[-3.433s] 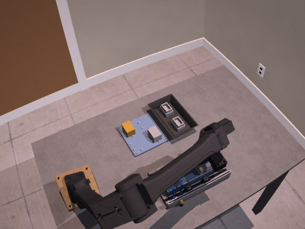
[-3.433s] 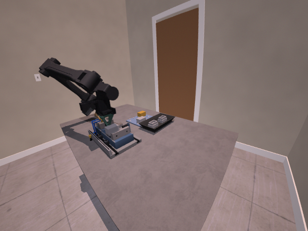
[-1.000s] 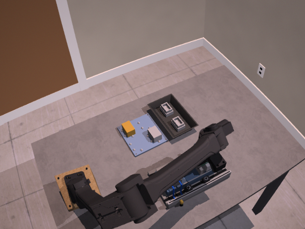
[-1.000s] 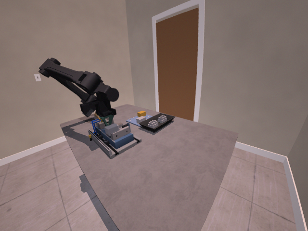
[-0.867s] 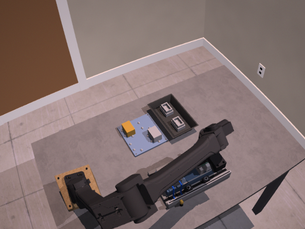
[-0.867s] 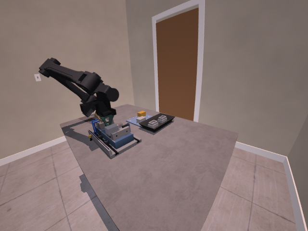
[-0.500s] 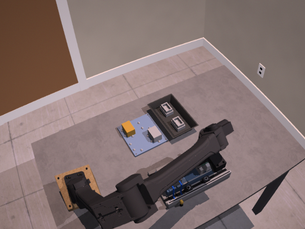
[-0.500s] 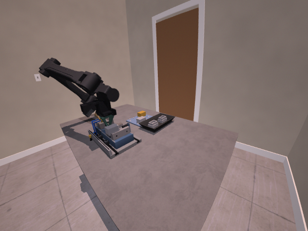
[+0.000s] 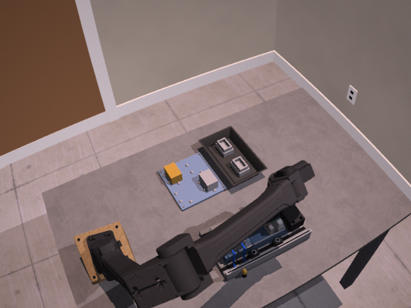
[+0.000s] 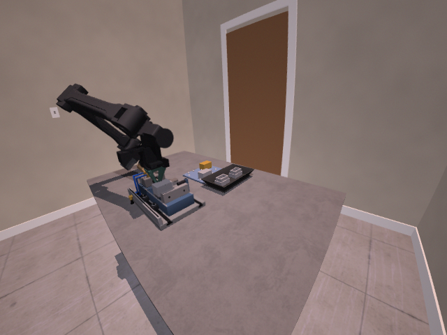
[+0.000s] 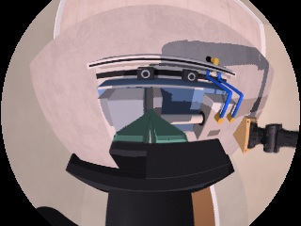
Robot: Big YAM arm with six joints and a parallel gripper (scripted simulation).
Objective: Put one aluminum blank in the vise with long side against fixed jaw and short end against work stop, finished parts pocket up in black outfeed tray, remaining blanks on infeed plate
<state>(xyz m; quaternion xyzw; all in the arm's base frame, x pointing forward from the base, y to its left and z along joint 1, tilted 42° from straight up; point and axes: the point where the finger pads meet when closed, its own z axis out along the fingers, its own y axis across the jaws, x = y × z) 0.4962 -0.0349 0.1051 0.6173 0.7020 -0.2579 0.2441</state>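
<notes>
Right now the blue vise is 40 mm behind my hand, 20 mm to the left of it and 70 mm below it. Also, from my hand: gray rail 30 mm behind, 70 mm to the right, 70 mm below; then yellow brass blank 210 mm behind, 340 mm to the left, 80 mm below.
</notes>
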